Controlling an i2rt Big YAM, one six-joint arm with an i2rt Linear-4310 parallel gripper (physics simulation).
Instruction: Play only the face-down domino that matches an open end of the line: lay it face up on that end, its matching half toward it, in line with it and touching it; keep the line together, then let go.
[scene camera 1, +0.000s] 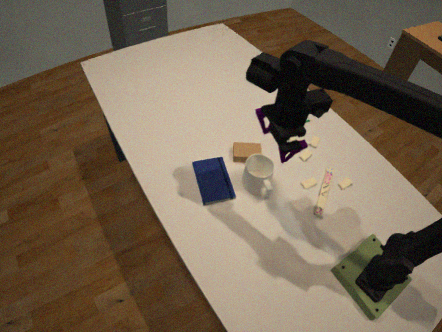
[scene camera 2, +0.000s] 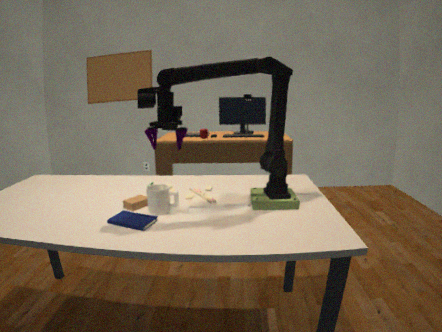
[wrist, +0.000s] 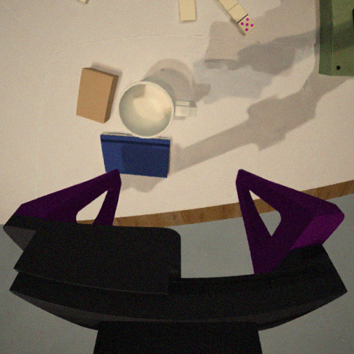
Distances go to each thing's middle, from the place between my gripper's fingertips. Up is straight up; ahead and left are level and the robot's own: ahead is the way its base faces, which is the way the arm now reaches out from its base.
Labels:
Now: hand 190 mm above the grey-white mug (scene camera 1: 259, 169), 30 mm to the left of it and 30 mm short of it. Also, from my hand: blue notebook (scene camera 1: 214, 183) 240 mm below, 140 mm ahead, 70 mm to the left; then brown block (wrist: 96, 88) 230 mm below, 150 mm ahead, 90 mm to the right.

